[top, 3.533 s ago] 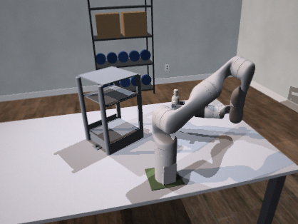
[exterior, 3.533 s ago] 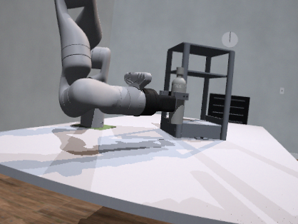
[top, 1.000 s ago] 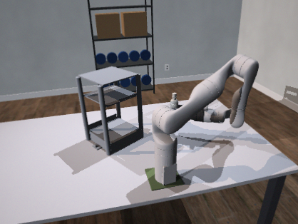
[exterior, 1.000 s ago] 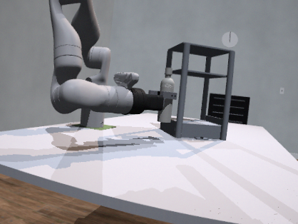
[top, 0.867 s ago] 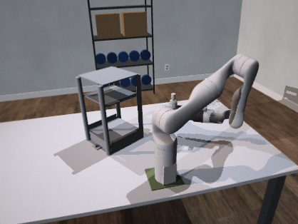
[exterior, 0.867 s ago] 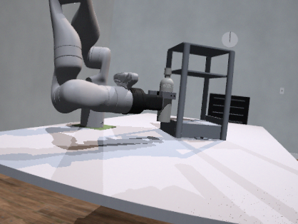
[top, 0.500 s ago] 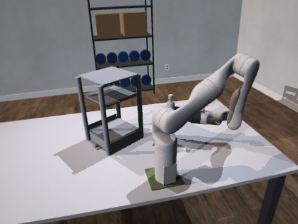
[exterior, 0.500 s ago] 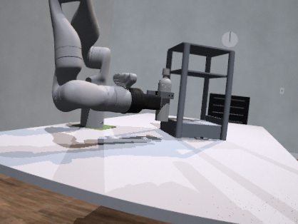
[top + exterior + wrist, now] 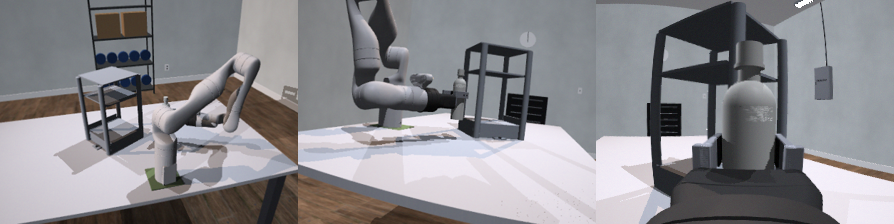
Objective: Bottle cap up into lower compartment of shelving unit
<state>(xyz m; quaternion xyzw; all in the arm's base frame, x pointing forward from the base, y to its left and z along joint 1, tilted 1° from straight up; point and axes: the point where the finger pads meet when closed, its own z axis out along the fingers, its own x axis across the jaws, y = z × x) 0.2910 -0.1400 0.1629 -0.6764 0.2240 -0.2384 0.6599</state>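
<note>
The shelving unit lies 260 mm to the left of my hand, 120 mm ahead of it and 30 mm above it. The rest, counted from my hand: grey bottle: 30 mm above.
</note>
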